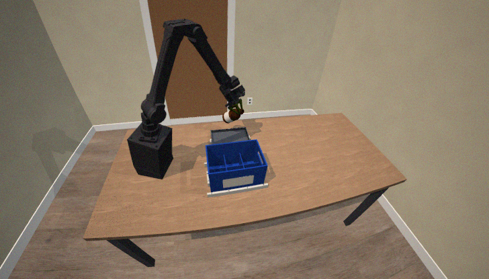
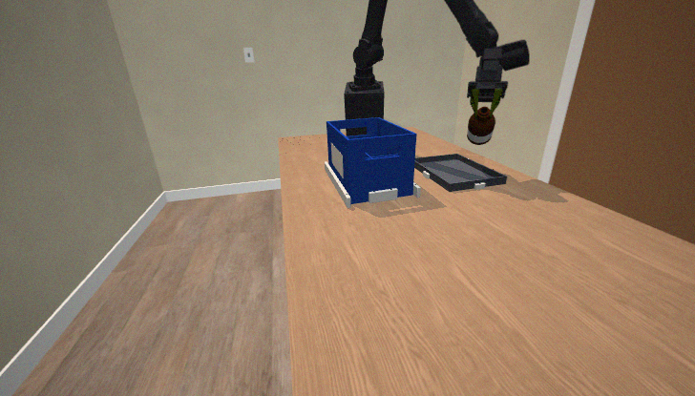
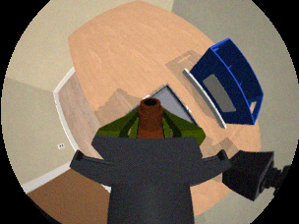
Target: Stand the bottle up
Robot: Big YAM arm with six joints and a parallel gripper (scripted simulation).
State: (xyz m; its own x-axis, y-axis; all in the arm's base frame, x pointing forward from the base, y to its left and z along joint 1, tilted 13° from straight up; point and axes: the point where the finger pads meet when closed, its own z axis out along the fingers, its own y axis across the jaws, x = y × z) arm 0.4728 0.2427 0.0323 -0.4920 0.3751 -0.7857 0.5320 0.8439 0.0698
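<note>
Right now my hand is 4 cm past the brown bottle, 2 cm to the right of it and 3 cm above it. Also, from my hand: dark grey tray 6 cm behind, 3 cm to the right, 19 cm below; then blue crate 6 cm behind, 33 cm to the right, 12 cm below.
</note>
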